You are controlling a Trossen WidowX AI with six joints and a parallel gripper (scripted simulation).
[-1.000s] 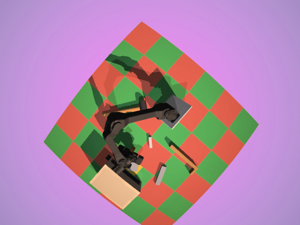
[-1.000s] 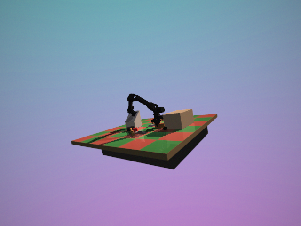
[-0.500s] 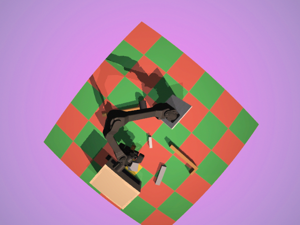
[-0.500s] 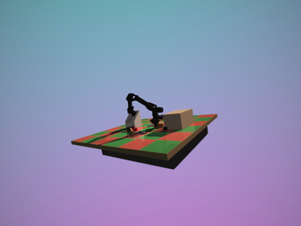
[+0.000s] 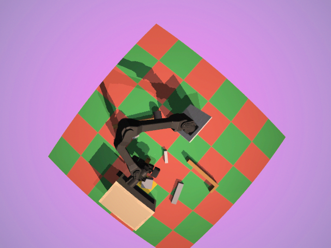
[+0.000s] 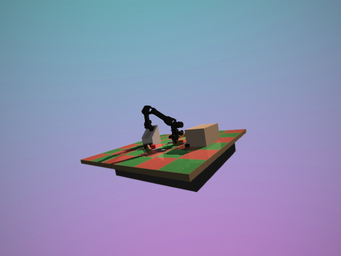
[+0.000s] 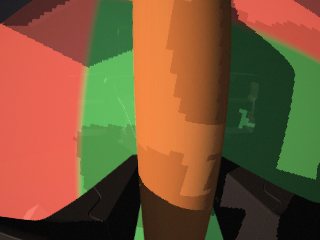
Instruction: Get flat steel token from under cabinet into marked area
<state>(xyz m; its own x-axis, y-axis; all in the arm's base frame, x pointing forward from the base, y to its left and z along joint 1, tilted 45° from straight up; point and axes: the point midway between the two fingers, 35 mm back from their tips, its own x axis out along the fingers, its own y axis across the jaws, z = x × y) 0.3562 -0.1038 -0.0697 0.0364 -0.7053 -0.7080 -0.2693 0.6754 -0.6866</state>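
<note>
The pale bar is 12 cm behind my gripper tip and 6 cm to the left of it. Also, from my gripper tip: grey block 10 cm to the left, 9 cm ahead, 1 cm above; then grey t-shaped tool 21 cm to the right, 4 cm behind; then red cube 17 cm to the right, 15 cm behind, 1 cm above.
</note>
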